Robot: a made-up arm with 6 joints. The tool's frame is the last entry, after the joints. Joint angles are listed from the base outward.
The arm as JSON. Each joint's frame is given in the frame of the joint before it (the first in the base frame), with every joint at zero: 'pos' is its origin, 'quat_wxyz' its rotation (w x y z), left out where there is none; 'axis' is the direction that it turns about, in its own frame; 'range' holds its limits. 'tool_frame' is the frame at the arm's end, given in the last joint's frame.
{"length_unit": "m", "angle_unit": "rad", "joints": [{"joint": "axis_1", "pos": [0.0, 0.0, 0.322], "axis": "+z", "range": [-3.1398, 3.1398]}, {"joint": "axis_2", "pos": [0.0, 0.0, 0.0], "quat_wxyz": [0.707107, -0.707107, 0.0, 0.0], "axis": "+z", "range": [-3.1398, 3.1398]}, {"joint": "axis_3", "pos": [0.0, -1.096, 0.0], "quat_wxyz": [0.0, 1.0, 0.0, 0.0], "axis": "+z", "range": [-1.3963, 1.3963]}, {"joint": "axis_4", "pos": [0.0, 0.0, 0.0], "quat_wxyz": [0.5, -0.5, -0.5, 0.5], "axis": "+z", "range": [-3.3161, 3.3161]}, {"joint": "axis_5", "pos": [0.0, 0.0, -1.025], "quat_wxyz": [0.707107, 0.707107, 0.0, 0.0], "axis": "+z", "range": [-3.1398, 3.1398]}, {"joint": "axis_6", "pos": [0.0, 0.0, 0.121], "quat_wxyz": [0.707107, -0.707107, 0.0, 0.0], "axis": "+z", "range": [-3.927, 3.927]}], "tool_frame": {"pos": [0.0, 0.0, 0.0], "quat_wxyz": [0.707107, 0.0, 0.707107, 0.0]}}
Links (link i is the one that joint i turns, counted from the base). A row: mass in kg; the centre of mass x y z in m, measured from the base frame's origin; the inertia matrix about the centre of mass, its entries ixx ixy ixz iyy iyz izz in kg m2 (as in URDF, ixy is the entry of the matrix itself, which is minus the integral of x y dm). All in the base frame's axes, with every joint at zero. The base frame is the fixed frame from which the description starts. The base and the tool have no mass.
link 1: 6.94; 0.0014 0.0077 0.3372; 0.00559 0 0 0.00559 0 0.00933
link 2: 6.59; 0.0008 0.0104 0.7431; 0.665 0 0 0.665 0 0.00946
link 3: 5.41; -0.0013 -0.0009 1.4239; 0.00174 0 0 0.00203 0 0.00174
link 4: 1.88; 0.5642 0.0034 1.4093; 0.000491 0 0 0.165 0 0.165
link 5: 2.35; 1.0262 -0.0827 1.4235; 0.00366 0 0 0.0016 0 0.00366
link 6: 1.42; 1.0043 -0.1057 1.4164; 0.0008 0 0 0.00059 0 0.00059
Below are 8 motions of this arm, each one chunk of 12 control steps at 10 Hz.
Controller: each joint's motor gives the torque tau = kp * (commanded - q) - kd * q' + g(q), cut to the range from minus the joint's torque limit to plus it. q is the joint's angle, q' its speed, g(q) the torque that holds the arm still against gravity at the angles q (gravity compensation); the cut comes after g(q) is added. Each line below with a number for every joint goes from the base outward.
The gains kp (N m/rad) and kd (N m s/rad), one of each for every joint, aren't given. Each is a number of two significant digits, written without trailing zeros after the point. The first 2 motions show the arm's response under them.
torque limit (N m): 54 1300 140 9 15 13
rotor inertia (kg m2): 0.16 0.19 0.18 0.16 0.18 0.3
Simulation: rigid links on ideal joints. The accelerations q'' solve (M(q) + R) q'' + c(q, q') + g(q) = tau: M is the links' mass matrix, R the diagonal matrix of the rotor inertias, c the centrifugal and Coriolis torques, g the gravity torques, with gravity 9.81 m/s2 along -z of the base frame. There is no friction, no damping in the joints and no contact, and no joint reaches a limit. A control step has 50 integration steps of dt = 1/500 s. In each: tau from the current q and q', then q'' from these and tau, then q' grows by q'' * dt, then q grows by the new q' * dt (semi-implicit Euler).
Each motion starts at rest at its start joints. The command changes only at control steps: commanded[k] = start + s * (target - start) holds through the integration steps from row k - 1 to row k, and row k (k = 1, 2, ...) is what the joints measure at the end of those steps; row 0 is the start. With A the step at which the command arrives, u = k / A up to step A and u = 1 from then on. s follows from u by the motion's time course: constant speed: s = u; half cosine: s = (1 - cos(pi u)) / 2; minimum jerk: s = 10 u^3 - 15 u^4 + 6 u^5; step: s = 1 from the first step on.
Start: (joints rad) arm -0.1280 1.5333 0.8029 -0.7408 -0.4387 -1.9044
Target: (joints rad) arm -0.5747 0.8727 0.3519 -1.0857 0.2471 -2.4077
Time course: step
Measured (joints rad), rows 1 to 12:
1: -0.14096 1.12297 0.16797 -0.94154 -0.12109 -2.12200
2: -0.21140 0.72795 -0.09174 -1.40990 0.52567 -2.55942
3: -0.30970 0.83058 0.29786 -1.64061 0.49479 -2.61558
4: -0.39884 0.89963 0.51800 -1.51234 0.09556 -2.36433
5: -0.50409 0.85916 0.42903 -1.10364 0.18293 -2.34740
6: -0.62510 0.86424 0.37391 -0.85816 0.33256 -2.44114
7: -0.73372 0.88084 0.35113 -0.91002 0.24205 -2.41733
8: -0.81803 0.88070 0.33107 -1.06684 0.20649 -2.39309
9: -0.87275 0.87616 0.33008 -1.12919 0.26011 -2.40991
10: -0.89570 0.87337 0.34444 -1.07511 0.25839 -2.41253
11: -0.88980 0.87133 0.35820 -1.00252 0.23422 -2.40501
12: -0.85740 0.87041 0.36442 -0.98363 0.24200 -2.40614
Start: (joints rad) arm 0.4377 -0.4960 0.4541 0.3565 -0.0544 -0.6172
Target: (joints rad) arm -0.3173 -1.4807 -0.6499 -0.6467 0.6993 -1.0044
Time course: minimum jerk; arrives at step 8
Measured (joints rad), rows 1 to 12:
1: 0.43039 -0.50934 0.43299 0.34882 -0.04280 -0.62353
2: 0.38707 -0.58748 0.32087 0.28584 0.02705 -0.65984
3: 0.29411 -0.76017 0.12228 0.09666 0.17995 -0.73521
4: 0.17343 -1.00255 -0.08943 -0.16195 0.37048 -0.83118
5: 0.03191 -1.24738 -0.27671 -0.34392 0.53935 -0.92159
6: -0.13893 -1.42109 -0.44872 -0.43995 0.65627 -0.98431
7: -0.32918 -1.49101 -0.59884 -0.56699 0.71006 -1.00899
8: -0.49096 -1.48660 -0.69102 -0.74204 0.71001 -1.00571
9: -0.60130 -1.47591 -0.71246 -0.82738 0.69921 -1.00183
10: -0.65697 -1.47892 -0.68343 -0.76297 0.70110 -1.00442
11: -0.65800 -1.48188 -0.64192 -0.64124 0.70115 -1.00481
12: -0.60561 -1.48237 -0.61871 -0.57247 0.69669 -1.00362
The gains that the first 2 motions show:
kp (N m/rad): 430 4400 500 27 63 110
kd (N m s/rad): 18 180 25 1.2 1.5 3.1
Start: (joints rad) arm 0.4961 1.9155 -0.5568 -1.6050 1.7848 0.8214
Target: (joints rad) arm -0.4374 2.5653 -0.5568 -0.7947 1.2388 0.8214
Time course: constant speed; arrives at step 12
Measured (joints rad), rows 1 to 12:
1: 0.47760 1.96243 -0.54464 -1.57362 1.73543 0.82033
2: 0.41447 2.03030 -0.53902 -1.49075 1.67338 0.82103
3: 0.30402 2.08396 -0.54955 -1.38334 1.63701 0.82196
4: 0.16996 2.13437 -0.55973 -1.29260 1.59497 0.82159
5: 0.04658 2.18927 -0.56048 -1.23361 1.54368 0.82141
6: -0.04097 2.24493 -0.55616 -1.19033 1.49855 0.82153
7: -0.09190 2.29935 -0.55287 -1.13834 1.45554 0.82139
8: -0.13027 2.35335 -0.55269 -1.06544 1.40915 0.82134
9: -0.18629 2.40737 -0.55439 -0.97843 1.36292 0.82152
10: -0.27208 2.46123 -0.55564 -0.89621 1.31803 0.82164
11: -0.37326 2.51518 -0.55519 -0.83297 1.27265 0.82158
12: -0.46527 2.56961 -0.55392 -0.78398 1.22688 0.82142

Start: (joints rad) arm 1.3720 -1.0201 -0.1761 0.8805 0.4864 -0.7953
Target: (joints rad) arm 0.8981 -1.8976 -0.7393 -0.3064 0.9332 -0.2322
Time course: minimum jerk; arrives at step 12
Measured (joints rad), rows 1 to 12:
1: 1.37139 -1.02378 -0.17939 0.87741 0.48859 -0.79236
2: 1.36641 -1.04777 -0.19920 0.85313 0.50294 -0.77384
3: 1.34972 -1.10821 -0.24146 0.77683 0.53844 -0.73038
4: 1.31494 -1.20648 -0.29774 0.63794 0.59247 -0.66483
5: 1.26000 -1.33290 -0.36108 0.46323 0.65737 -0.58410
6: 1.18599 -1.47295 -0.43224 0.28966 0.72703 -0.49556
7: 1.09592 -1.61042 -0.51162 0.12827 0.79535 -0.40857
8: 0.99640 -1.73011 -0.59379 -0.03017 0.85509 -0.33291
9: 0.90028 -1.82059 -0.66875 -0.18410 0.90012 -0.27612
10: 0.82627 -1.87625 -0.72541 -0.31007 0.92717 -0.24212
11: 0.79187 -1.89881 -0.75551 -0.37830 0.93674 -0.22983
12: 0.80263 -1.89940 -0.75867 -0.37830 0.93496 -0.23114

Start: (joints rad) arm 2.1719 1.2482 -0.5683 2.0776 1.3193 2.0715
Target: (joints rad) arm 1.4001 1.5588 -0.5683 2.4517 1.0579 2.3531
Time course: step
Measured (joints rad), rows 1 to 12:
1: 2.14369 1.50816 -0.45484 2.26422 1.03373 2.28737
2: 2.06649 1.64145 -0.48565 2.46047 0.96212 2.45475
3: 1.93990 1.56801 -0.63378 2.57078 1.11110 2.33979
4: 1.76414 1.54174 -0.65518 2.64587 1.07721 2.32287
5: 1.54472 1.56023 -0.58730 2.60141 1.02373 2.36983
6: 1.32039 1.55960 -0.52137 2.44471 1.06052 2.35943
7: 1.14246 1.55146 -0.49479 2.29849 1.07279 2.34563
8: 1.00831 1.55265 -0.51087 2.27637 1.05255 2.35345
9: 0.91586 1.55829 -0.55081 2.35844 1.05433 2.35499
10: 0.86904 1.56087 -0.58465 2.45640 1.06252 2.35136
11: 0.87165 1.56029 -0.59397 2.49870 1.05835 2.35219
12: 0.92428 1.55913 -0.58142 2.47014 1.05585 2.35338

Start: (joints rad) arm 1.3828 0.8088 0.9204 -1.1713 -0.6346 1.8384
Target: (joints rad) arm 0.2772 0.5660 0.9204 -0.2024 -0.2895 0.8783
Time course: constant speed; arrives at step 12
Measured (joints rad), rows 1 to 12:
1: 1.37371 0.79403 0.90127 -1.15465 -0.60369 1.75718
2: 1.34287 0.77276 0.89595 -1.10420 -0.56091 1.64921
3: 1.28464 0.75021 0.90855 -1.01342 -0.53722 1.57850
4: 1.19642 0.72741 0.92356 -0.90001 -0.51376 1.50490
5: 1.07531 0.70679 0.93154 -0.79401 -0.48199 1.41917
6: 0.92173 0.68935 0.92891 -0.70616 -0.45256 1.33877
7: 0.74778 0.67367 0.91714 -0.61978 -0.42610 1.26156
8: 0.57397 0.65677 0.90352 -0.52581 -0.39756 1.18185
9: 0.41829 0.63638 0.89734 -0.43446 -0.36801 1.10166
10: 0.28913 0.61272 0.90251 -0.35183 -0.33949 1.02189
11: 0.18942 0.58781 0.91443 -0.26707 -0.31132 0.94171
12: 0.12185 0.56368 0.92557 -0.17434 -0.28275 0.86145

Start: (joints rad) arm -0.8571 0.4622 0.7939 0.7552 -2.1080 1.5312
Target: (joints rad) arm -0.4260 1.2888 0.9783 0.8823 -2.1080 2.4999
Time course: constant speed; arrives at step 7
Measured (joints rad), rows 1 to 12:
1: -0.84929 0.55196 0.91815 0.79356 -2.10362 1.67096
2: -0.82373 0.67712 0.97588 0.89413 -2.10634 1.86215
3: -0.77728 0.81134 0.94561 0.90788 -2.11084 1.98245
4: -0.71444 0.95055 0.89819 0.82050 -2.11182 2.10712
5: -0.64035 1.08075 0.87347 0.73388 -2.11170 2.25591
6: -0.55842 1.19804 0.89205 0.72677 -2.11139 2.39558
7: -0.47164 1.30687 0.94794 0.80661 -2.11001 2.52964
8: -0.38436 1.32448 0.88709 0.87610 -2.11219 2.52886
9: -0.30592 1.31119 0.88553 0.85293 -2.11104 2.48004
10: -0.24709 1.29528 0.95035 0.85321 -2.10741 2.49579
11: -0.20921 1.27992 1.00991 0.92866 -2.10609 2.50790
12: -0.19032 1.27321 1.03595 1.00690 -2.10573 2.49805

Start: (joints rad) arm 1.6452 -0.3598 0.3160 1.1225 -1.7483 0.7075
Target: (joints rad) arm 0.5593 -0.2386 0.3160 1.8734 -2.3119 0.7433
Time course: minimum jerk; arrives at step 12
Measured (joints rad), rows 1 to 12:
1: 1.64100 -0.35932 0.31635 1.12622 -1.75119 0.70770
2: 1.61277 -0.35620 0.31815 1.15021 -1.76969 0.70891
3: 1.53897 -0.34846 0.32072 1.20869 -1.81414 0.71173
4: 1.41756 -0.33570 0.32180 1.29809 -1.88136 0.71592
5: 1.26259 -0.31857 0.32001 1.40621 -1.96355 0.72104
6: 1.09177 -0.29860 0.31558 1.52270 -2.05327 0.72660
7: 0.92217 -0.27824 0.30983 1.63675 -2.14098 0.73198
8: 0.77059 -0.26020 0.30473 1.73446 -2.21644 0.73660
9: 0.65216 -0.24667 0.30202 1.80390 -2.27222 0.74001
10: 0.57738 -0.23883 0.30262 1.84177 -2.30481 0.74207
11: 0.54788 -0.23637 0.30618 1.85535 -2.31557 0.74293
12: 0.55120 -0.23746 0.31161 1.86022 -2.31285 0.74313

